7 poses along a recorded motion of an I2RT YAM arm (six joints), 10 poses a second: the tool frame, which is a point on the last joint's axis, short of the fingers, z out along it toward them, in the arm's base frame.
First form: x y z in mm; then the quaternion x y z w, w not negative.
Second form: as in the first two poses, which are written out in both.
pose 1, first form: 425, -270, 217, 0.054, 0.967, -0.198, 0.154
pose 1, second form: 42.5, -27.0, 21.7, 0.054, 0.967, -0.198, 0.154
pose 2, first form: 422, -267, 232, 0.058, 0.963, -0.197, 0.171
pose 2, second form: 42.2, -26.7, 23.2, 0.058, 0.963, -0.197, 0.171
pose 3, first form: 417, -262, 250, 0.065, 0.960, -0.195, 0.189
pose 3, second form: 41.7, -26.2, 25.0, 0.065, 0.960, -0.195, 0.189
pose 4, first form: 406, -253, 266, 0.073, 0.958, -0.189, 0.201
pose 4, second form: 40.6, -25.3, 26.6, 0.073, 0.958, -0.189, 0.201
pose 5, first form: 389, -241, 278, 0.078, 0.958, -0.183, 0.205
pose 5, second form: 38.9, -24.1, 27.8, 0.078, 0.958, -0.183, 0.205
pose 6, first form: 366, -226, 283, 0.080, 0.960, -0.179, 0.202
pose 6, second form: 36.6, -22.6, 28.3, 0.080, 0.960, -0.179, 0.202
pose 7, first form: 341, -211, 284, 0.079, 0.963, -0.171, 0.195
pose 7, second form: 34.1, -21.1, 28.4, 0.079, 0.963, -0.171, 0.195
